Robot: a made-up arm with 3 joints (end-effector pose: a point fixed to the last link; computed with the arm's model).
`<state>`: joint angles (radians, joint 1 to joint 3).
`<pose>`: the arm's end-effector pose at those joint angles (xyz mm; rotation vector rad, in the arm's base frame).
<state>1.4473 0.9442 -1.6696</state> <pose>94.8 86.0 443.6 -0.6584 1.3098 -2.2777</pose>
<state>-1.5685 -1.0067 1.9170</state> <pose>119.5 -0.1 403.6 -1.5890 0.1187 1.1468</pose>
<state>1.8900 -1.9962 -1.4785</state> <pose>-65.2 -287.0 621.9 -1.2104 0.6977 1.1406</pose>
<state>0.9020 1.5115 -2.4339</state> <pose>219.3 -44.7 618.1 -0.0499 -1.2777 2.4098</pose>
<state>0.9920 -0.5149 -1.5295</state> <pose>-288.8 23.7 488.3 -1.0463 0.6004 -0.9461</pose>
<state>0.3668 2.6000 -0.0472</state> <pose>-64.4 -242.3 515.5 2.0664 -0.5353 -1.3588</pose>
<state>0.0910 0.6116 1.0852</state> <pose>72.9 -36.6 490.6 0.4206 -0.3556 0.8091</pose>
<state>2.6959 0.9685 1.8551</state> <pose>-225.4 -34.6 35.8 1.4733 1.3304 -0.0100</pose>
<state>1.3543 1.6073 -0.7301</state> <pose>70.6 -76.6 438.9 0.5296 0.9460 -2.0285</pose>
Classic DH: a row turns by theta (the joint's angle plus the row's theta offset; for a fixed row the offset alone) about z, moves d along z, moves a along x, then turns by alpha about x. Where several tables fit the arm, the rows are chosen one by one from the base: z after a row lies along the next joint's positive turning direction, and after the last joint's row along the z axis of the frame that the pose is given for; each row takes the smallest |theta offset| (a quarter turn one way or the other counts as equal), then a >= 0, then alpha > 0; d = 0 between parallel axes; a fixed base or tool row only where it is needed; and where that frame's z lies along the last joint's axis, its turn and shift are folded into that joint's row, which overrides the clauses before.
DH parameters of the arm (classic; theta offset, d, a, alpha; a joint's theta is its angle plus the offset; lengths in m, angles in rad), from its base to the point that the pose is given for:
base (fixed): 0 0.38 -0.13 -1.5708
joint 1: -1.1761 -0.1751 0.0523 -1.8585
joint 2: -1.4531 -0.0769 0.2555 -1.9484
joint 3: 0.2437 0 -0.1503 0
tool (fixed): -1.5042 -0.0666 0 0

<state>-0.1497 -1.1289 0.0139</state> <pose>-156.7 -153.1 318.2 -1.0234 0.1928 0.3519</pose>
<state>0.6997 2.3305 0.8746</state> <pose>46.8 -328.5 436.3 1.2185 -0.8427 -0.7801</pose>
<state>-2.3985 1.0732 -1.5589</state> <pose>-268.9 58.3 176.5 2.1552 -0.9428 0.3251</pose>
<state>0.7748 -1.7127 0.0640</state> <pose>-193.2 -218.1 378.4 -1.2029 1.1135 1.2697</pose>
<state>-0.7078 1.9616 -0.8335</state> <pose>-309.1 -121.5 544.3 2.2769 -0.1432 -0.5284</pose>
